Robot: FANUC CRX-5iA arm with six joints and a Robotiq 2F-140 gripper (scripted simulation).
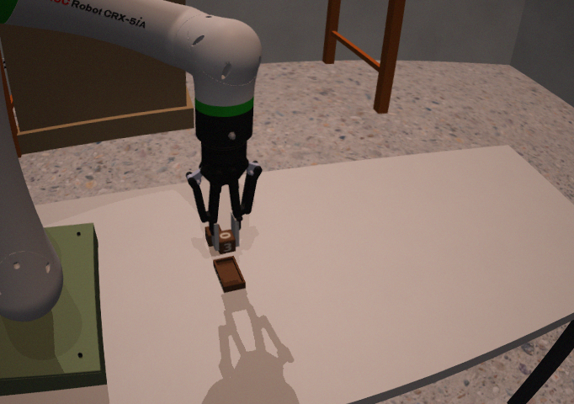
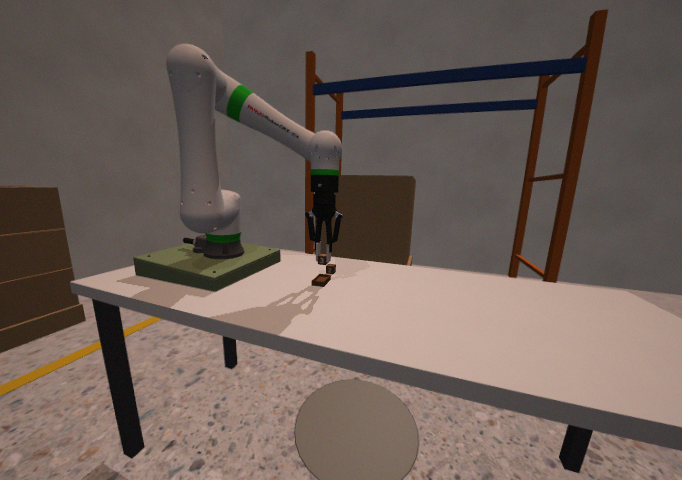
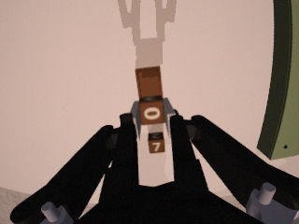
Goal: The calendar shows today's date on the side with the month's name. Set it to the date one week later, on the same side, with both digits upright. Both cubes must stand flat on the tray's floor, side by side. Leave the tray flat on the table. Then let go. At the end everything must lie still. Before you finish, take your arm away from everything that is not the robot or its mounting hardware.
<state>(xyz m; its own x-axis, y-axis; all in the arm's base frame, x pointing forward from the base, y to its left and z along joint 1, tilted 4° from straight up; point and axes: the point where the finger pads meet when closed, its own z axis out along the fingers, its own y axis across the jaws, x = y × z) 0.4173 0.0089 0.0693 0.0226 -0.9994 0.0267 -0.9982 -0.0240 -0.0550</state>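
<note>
My hand is 20 mm to the left of the brown tray and 100 mm above it.
</note>
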